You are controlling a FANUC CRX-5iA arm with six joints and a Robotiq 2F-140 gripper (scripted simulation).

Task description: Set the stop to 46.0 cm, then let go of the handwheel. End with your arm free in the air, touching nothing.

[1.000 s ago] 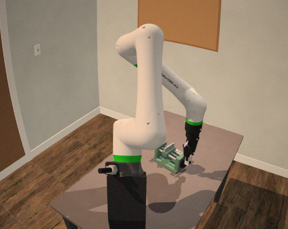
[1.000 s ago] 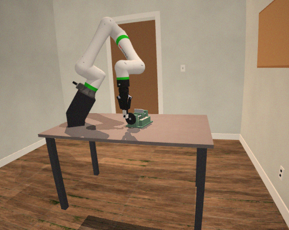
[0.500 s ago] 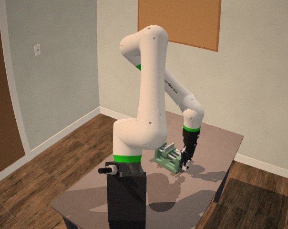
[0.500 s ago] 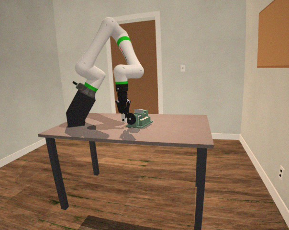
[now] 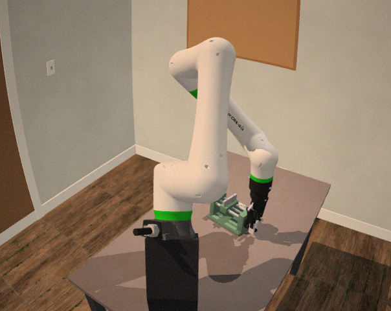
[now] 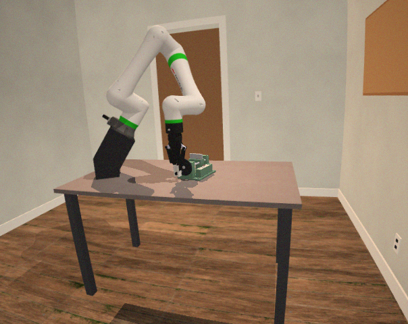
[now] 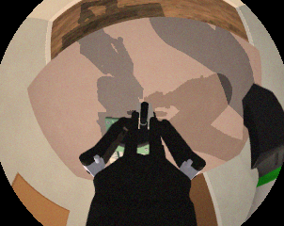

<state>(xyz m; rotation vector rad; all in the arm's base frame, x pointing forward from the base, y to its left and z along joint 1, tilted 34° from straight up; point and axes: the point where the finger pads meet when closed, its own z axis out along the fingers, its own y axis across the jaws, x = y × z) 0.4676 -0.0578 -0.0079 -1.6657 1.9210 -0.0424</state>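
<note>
Right now my hand is 1 cm short of the black handwheel, 2 cm to the right of it and 1 cm above it. From my hand the other things lie so: green stop fixture: 4 cm ahead, 17 cm to the left, 3 cm above.
</note>
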